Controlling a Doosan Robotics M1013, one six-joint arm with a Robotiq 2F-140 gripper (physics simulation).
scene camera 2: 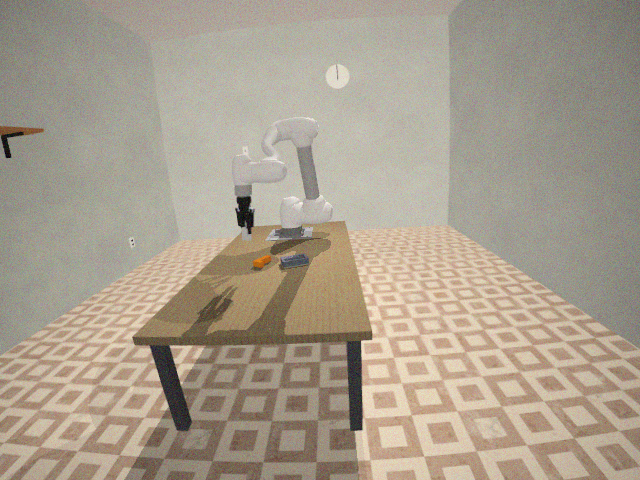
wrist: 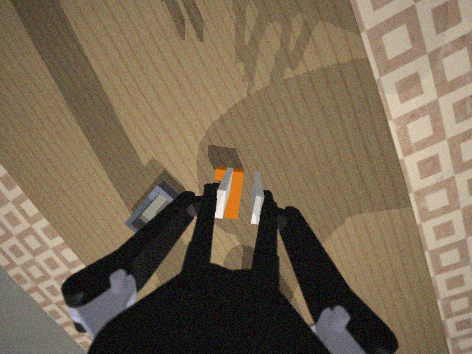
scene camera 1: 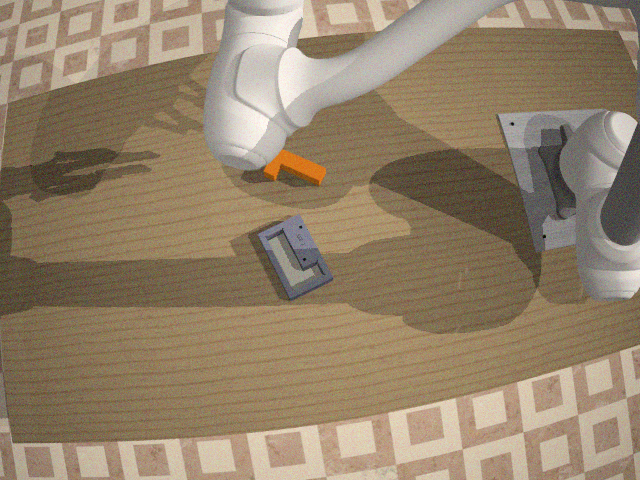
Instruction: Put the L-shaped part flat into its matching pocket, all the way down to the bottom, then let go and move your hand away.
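Pixels of known places: gripper, fingertip midpoint: (scene camera 2: 246, 240) (wrist: 242, 180); arm's base at its link origin: (scene camera 2: 292, 233) (scene camera 1: 578, 178).
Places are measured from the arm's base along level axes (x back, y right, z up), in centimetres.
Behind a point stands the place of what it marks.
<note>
The orange L-shaped part (scene camera 1: 303, 168) @(x -63.2, y 10.4, z 2.6 cm) (scene camera 2: 262, 261) @(x -69.4, y 10.4, z 2.5 cm) (wrist: 234, 200) @(x -63.2, y 11.4, z 2.6 cm) lies flat on the table. The blue-grey block (scene camera 1: 297, 238) @(x -66.8, y -3.9, z 3.2 cm) (scene camera 2: 294, 261) @(x -72.4, y -7.5, z 2.5 cm) beside it has an empty L-shaped pocket with a pale floor. In the wrist view, part of the block (wrist: 144, 203) @(x -72.1, y -7.1, z 3.2 cm) shows beyond the left finger linkage; the rest is hidden. My gripper (scene camera 2: 247, 235) @(x -69.5, y 17.4, z 15.2 cm) (wrist: 242, 180) @(x -69.5, y 17.4, z 15.2 cm) hangs well above the table, its fingers apart by a narrow gap and holding nothing. In the wrist view the part shows below and beyond the fingers, partly behind the left fingertip. In scene camera 1 the arm hides the gripper.
The wooden table (scene camera 1: 155, 361) @(x -99.5, y -23.1, z -0.5 cm) (scene camera 2: 320, 310) @(x -122.6, y -21.2, z -0.5 cm) carries the part, the block and the robot. The arm's base stands on a metal plate (scene camera 1: 557, 232) @(x -10.3, y -11.7, z 0.1 cm) (scene camera 2: 273, 237) @(x -9.3, y 13.3, z 0.0 cm) at the right in scene camera 1. The arm reaches over the table, and shadows cross the tabletop.
</note>
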